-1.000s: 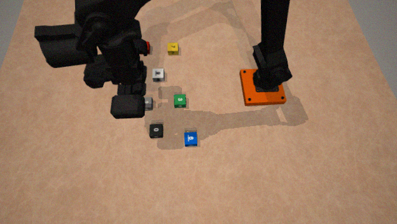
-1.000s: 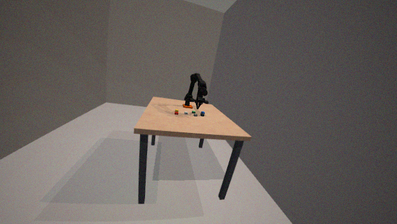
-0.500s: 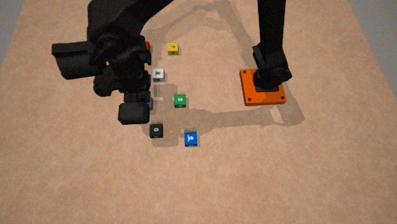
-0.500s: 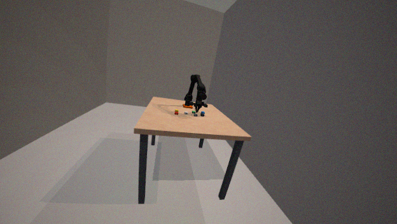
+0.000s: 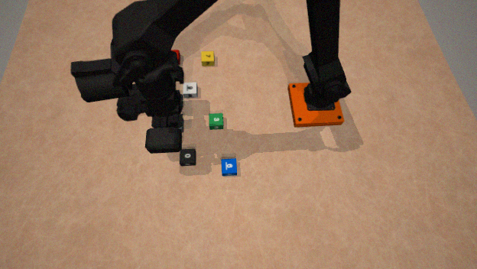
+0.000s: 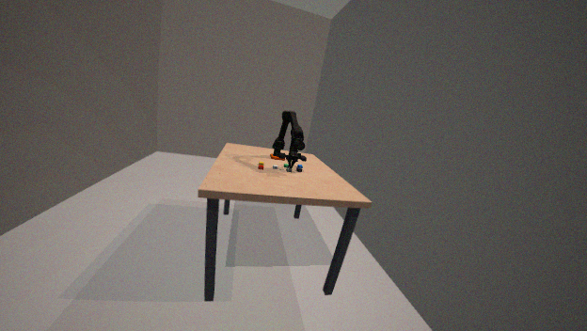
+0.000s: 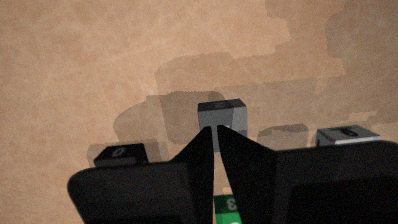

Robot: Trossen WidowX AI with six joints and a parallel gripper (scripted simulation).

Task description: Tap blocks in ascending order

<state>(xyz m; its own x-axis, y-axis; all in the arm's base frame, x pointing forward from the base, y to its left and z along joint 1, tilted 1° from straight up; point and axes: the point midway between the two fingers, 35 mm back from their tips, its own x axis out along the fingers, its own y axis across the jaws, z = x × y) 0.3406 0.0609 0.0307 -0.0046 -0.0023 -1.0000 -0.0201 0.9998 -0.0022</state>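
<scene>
My gripper tip is 10 mm to the left of the grey block and 10 mm above it. From my gripper tip the other things lie so: green block (90 mm behind, 10 mm to the right, 10 mm below); black block (70 mm to the left, 30 mm behind, 10 mm below); white block (100 mm to the right, 30 mm behind, 10 mm below).
</scene>
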